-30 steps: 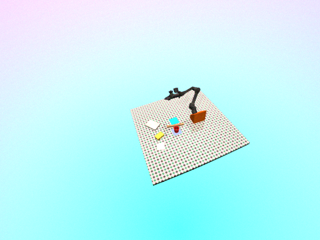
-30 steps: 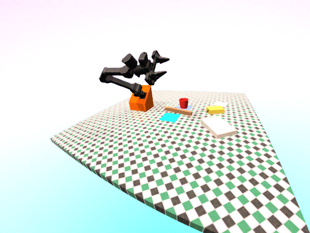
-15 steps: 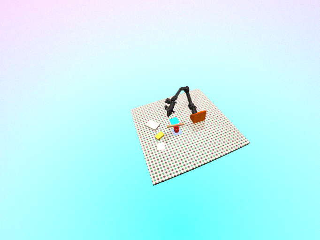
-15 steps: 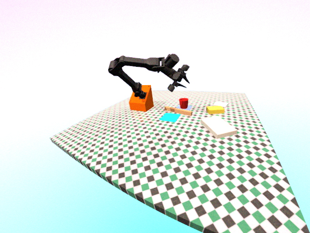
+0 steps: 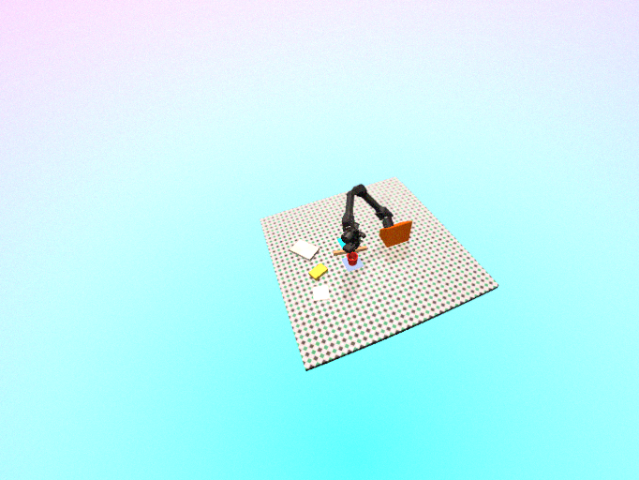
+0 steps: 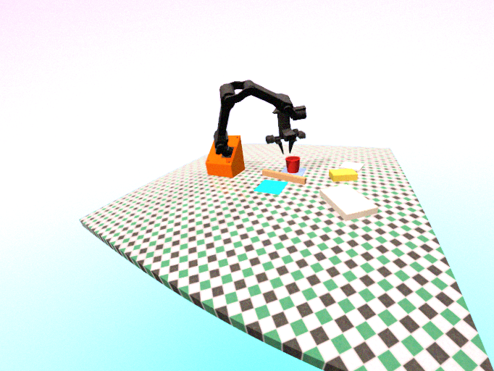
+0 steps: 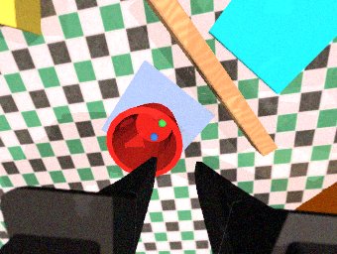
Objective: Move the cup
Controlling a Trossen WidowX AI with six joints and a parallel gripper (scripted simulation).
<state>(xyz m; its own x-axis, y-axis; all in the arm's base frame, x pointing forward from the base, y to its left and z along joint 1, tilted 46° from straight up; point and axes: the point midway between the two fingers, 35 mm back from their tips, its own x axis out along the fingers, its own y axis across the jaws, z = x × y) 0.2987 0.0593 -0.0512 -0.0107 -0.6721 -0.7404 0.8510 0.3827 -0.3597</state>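
My gripper tip is now 30 mm short of the red cup, 10 mm to the right of it and 60 mm above it. Also, from my gripper tip: blue marble 20 mm ahead, 30 mm to the left, 80 mm below; pale blue pad 30 mm ahead, 20 mm to the left, 110 mm below; green marble 20 mm ahead, 10 mm to the left, 80 mm below.
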